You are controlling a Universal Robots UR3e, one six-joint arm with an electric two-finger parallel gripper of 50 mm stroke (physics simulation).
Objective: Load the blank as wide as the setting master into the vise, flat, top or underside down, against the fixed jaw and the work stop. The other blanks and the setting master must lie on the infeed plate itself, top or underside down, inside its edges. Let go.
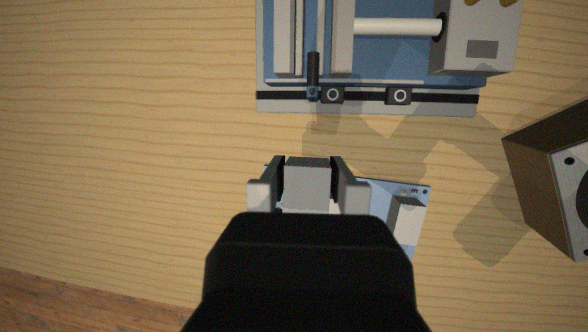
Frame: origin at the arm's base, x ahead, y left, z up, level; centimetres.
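Where they show: gripper, fingertip midpoint: (pixel 307 170).
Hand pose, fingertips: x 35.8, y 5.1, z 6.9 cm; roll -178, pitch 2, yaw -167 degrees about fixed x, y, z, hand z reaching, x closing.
Note:
Each offset is from my fingertips to the centre of the thing. "spot": to the spot under its first point. Level surfaces: height alone.
My gripper (pixel 307 170) is shut on a grey block, and a finger touches each side of it. The held block @[dx -0.5, dy +2.4, dz -0.4 cm] (pixel 307 186) is above the light blue infeed plate @[dx -7.4, dy +13.1, dz -17.2 cm] (pixel 377 197); I cannot tell how high. Another grey block @[dx -15.9, dy +7.5, dz -15.0 cm] (pixel 411 221) lies at the plate's right side. A pale surface (pixel 338 206) shows beside the held block, partly hidden by the gripper, which also hides much of the plate. The vise shows at the top, with its fixed jaw (pixel 284 40) at left and its moving jaw (pixel 343 40) at right. The dark rod of the work stop @[dx +1.8, dy -8.5, dz -8.6 cm] (pixel 312 70) stands at the jaws' near end.
A white shaft @[spot: dx -5.4, dy -14.4, dz -9.1 cm] (pixel 395 27) joins the moving jaw to a grey housing @[spot: dx -13.0, dy -15.1, dz -8.0 cm] (pixel 477 35) with yellow fittings. Two dark clamps (pixel 332 94) (pixel 399 95) sit on the vise's near edge. A brown box (pixel 530 180) with a grey, holed face stands at the right. Shadows cross the wooden table @[dz -17.6 cm] (pixel 125 150).

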